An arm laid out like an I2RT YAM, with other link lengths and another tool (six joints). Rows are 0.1 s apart.
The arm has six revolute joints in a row. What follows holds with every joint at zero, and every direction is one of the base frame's.
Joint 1 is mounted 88.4 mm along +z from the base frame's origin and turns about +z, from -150 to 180 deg.
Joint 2 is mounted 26.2 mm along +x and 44.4 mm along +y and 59.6 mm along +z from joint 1 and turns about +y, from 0 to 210 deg.
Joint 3 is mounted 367 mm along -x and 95.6 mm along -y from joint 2 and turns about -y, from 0 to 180 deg.
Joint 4 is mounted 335.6 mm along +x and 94.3 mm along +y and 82.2 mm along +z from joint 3 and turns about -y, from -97 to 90 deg.
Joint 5 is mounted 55.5 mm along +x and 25.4 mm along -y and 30.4 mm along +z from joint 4 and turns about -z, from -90 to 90 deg.
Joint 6 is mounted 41.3 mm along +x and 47 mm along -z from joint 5 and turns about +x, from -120 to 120 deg.
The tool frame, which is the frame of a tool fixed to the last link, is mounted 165 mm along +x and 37 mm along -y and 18 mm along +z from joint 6; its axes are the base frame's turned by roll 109.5, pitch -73.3 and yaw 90 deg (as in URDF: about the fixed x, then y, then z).
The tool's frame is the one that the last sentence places.
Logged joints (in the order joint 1, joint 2, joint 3, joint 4, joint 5, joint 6), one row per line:
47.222 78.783 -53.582 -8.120 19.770 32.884
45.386 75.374 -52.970 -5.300 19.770 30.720
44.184 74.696 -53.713 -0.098 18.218 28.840
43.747 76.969 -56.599 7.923 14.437 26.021
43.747 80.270 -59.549 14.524 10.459 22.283
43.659 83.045 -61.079 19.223 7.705 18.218
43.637 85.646 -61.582 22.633 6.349 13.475
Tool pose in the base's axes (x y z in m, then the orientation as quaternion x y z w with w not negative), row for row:
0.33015 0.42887 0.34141 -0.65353 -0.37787 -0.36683 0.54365
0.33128 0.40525 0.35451 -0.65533 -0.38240 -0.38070 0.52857
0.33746 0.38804 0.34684 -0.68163 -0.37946 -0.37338 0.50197
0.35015 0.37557 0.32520 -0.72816 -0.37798 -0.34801 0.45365
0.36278 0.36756 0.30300 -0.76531 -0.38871 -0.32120 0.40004
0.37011 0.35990 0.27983 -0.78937 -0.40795 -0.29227 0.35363
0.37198 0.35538 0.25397 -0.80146 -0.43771 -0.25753 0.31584
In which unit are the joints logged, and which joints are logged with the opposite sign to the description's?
The joints are logged in degrees. Opposite sign: joint 3, joint 4, joint 5.
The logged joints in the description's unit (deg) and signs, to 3 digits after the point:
47.222 78.783 53.582 8.120 -19.770 32.884
45.386 75.374 52.970 5.300 -19.770 30.720
44.184 74.696 53.713 0.098 -18.218 28.840
43.747 76.969 56.599 -7.923 -14.437 26.021
43.747 80.270 59.549 -14.524 -10.459 22.283
43.659 83.045 61.079 -19.223 -7.705 18.218
43.637 85.646 61.582 -22.633 -6.349 13.475

